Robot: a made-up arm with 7 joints. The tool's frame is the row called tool.
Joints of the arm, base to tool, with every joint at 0 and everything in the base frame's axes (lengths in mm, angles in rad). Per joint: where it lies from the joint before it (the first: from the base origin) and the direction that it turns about. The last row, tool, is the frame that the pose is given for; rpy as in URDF.
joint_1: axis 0 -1 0 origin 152.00 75.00 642.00
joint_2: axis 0 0 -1 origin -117.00 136.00 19.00
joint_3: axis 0 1 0 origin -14.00 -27.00 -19.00
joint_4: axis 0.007 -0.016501 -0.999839 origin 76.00 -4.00 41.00
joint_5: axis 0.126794 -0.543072 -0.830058 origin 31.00 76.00 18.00
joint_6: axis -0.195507 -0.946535 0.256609 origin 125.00 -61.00 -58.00
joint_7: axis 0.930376 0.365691 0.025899 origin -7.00 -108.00 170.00
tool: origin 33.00 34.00 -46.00 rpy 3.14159 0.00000 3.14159
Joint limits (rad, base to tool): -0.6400..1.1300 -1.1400..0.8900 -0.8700..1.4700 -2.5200..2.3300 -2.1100..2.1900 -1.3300..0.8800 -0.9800..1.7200
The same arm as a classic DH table. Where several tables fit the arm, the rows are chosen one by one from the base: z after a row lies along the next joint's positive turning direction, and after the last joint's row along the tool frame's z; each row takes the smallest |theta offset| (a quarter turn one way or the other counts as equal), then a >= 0, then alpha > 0; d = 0 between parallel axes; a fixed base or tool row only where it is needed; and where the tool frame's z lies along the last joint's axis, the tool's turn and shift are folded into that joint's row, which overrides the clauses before.
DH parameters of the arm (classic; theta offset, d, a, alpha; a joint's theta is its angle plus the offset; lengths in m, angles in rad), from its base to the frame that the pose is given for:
base (fixed): 0 0.642 0.152 1.5708
joint_1: 0 -0.211 -0.117 1.5708
joint_2: 0 0 -0.014 1.5708
joint_3: -0.007 -0.0317 0.0763 -1.5873
joint_4: -0.2247 0.0439 0.0472 -0.5739
joint_5: 0.43 -0.0235 0.1149 -1.2909
joint_6: 1.5197 0.1633 0.1313 2.1193
joint_7: -1.2486 0.0914 0.0196 1.5967
tool (fixed): -1.1963 0.0471 0 0
Joint limits (rad, base to tool): -0.64..1.13 -1.14..0.89 -0.87..1.47 -2.52..2.33 -2.11..2.19 -1.33..0.88 -0.98..1.72

